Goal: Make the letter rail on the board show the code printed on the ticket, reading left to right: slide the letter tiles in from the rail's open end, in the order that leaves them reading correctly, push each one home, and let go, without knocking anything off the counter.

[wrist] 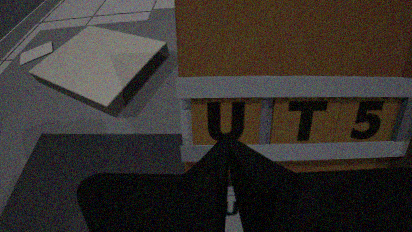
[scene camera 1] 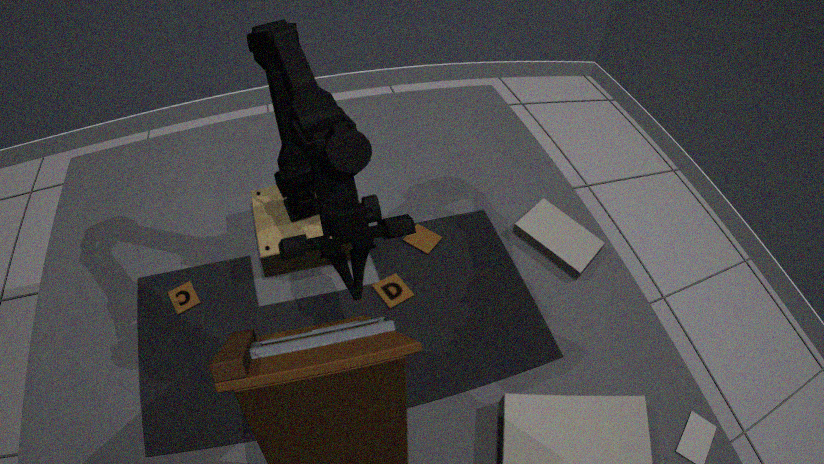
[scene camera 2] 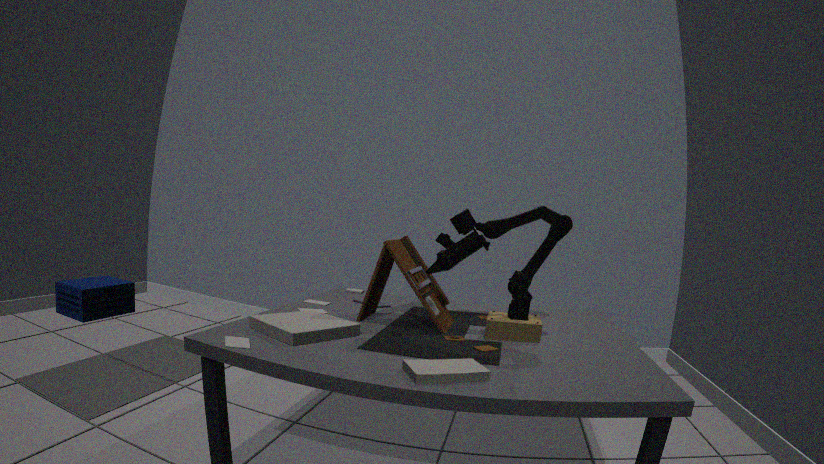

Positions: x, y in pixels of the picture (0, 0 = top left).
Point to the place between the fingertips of my gripper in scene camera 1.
357, 299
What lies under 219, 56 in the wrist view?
A wooden easel board.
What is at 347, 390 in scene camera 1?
A wooden easel board.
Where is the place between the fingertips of my gripper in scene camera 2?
426, 272
